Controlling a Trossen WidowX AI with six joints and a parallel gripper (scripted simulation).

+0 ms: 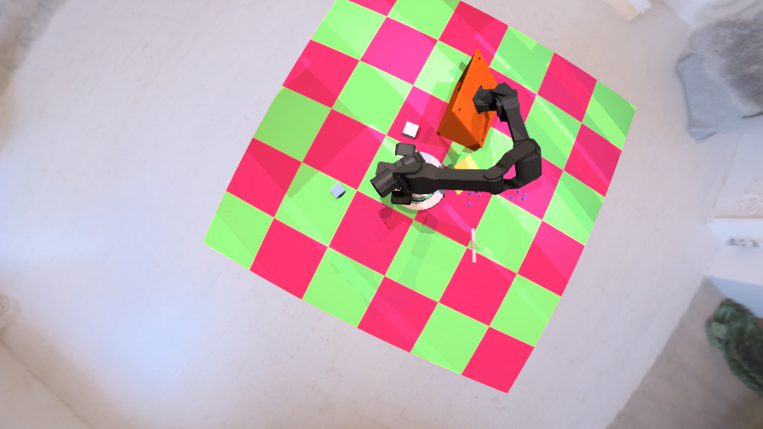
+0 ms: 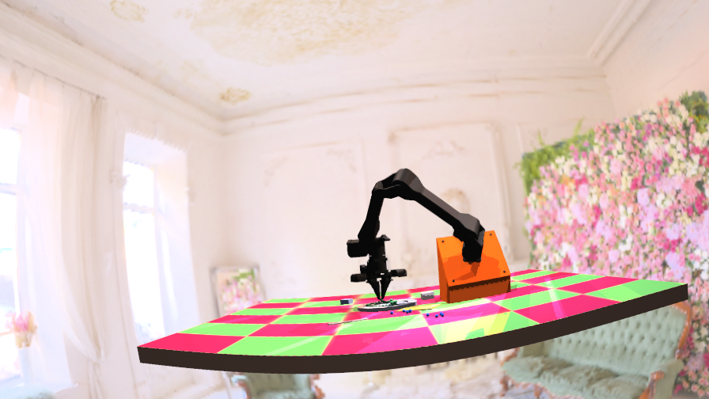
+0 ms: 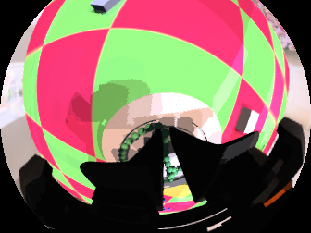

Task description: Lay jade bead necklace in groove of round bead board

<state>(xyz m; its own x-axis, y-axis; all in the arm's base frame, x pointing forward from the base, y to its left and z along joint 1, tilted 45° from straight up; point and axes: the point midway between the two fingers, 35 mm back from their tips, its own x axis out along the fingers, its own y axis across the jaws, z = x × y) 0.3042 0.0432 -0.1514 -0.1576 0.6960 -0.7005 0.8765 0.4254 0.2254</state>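
My gripper tip is 50 mm to the right of the round bead board, 30 mm past it and 10 mm above it. The rest, counted from my gripper tip: pale blue cube 160 mm to the right, 150 mm ahead, 10 mm below; then white cube 160 mm behind, 60 mm to the right, 10 mm below; then yellow patch 180 mm to the left, 130 mm behind, 20 mm below.
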